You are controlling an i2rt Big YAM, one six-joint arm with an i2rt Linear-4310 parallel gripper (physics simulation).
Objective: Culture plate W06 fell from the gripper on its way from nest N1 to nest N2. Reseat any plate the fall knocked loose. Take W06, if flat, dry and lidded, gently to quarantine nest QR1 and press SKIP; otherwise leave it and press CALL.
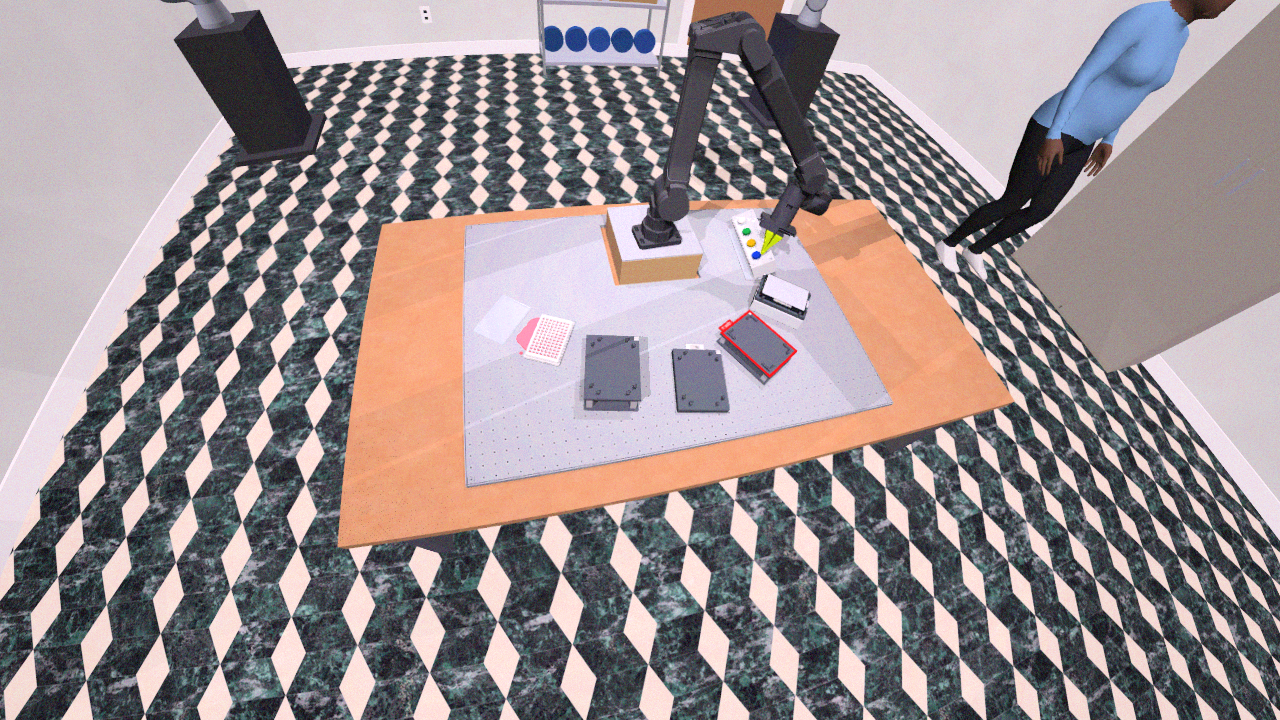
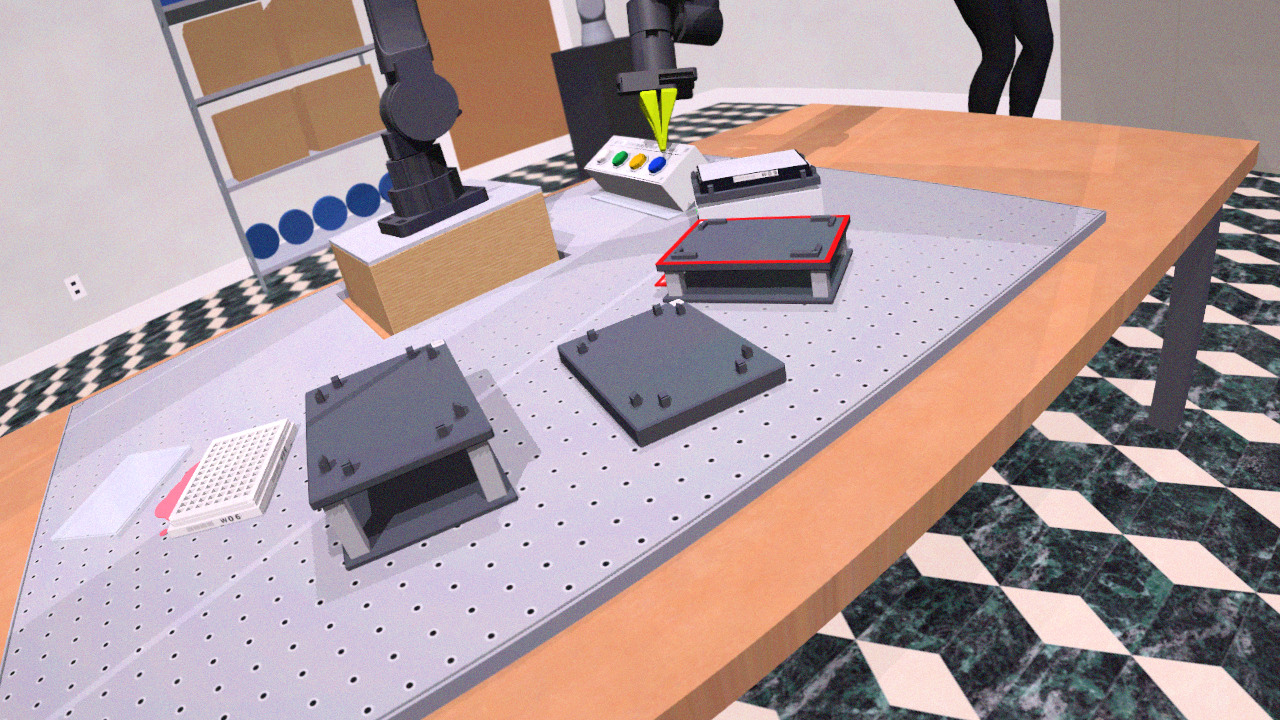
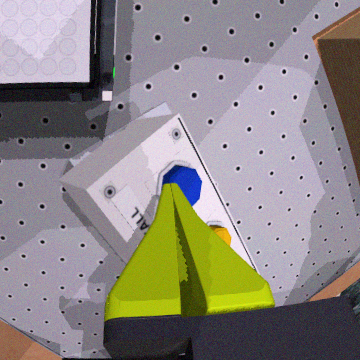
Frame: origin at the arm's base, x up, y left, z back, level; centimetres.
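Seen in the pictures: gripper, fingertip midpoint: point(image 1: 761, 253) point(image 2: 663, 151) point(image 3: 169, 191); arm's base, origin of the base link: point(image 1: 656, 236) point(image 2: 434, 215).
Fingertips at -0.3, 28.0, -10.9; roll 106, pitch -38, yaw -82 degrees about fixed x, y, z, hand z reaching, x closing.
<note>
Pixels of each thing's middle, then the offset from my fingertips to it, as dx, dy, dz.
- Plate W06, body centre: point(image 2: 234, 473) point(image 1: 549, 338) -7.7, -61.3, -10.4
- pink spill, body centre: point(image 2: 174, 503) point(image 1: 524, 338) -8.3, -67.2, -8.4
- clear lid, body centre: point(image 2: 124, 493) point(image 1: 502, 319) -8.0, -71.6, -1.8
- button box, body centre: point(image 3: 191, 261) point(image 2: 646, 171) point(image 1: 753, 243) -4.2, +3.2, +8.2
- blue button, body centre: point(image 3: 179, 187) point(image 2: 658, 166) point(image 1: 756, 255) -2.0, -0.3, +1.2
- red-rimmed raised nest, body centre: point(image 2: 758, 254) point(image 1: 757, 345) -6.1, -11.9, -25.0
- raised dark nest, body centre: point(image 2: 396, 436) point(image 1: 612, 371) -5.0, -49.7, -24.1
- low dark nest, body centre: point(image 2: 661, 357) point(image 1: 700, 379) -7.1, -29.6, -29.9
- white-topped plate, body centre: point(image 2: 751, 170) point(image 1: 785, 293) -2.2, +1.4, -13.3
Plate W06 point(image 1: 548, 339) point(image 2: 234, 470) lies flat on the board with its wells uncovered. A pink spill point(image 1: 526, 334) point(image 2: 175, 495) shows along its side, and a clear lid point(image 1: 499, 319) point(image 2: 123, 494) lies apart beside it. My gripper point(image 1: 761, 253) point(image 2: 662, 147) point(image 3: 169, 191) is shut and empty, pointing down at the button box point(image 1: 740, 237) point(image 2: 671, 185) point(image 3: 115, 215). Its tips are at the edge of the blue button point(image 1: 756, 255) point(image 2: 657, 164) point(image 3: 187, 184), by the partly hidden CALL label; contact cannot be told. The red-rimmed raised nest point(image 1: 757, 342) point(image 2: 756, 241) holds no plate.
A raised dark nest point(image 1: 612, 367) point(image 2: 393, 420) and a low dark nest point(image 1: 700, 380) point(image 2: 671, 371) hold no plates. A white-topped plate point(image 1: 785, 291) point(image 2: 751, 167) point(image 3: 40, 40) sits on a device near the button box. A person point(image 1: 1109, 80) point(image 2: 1011, 53) stands beyond the table.
</note>
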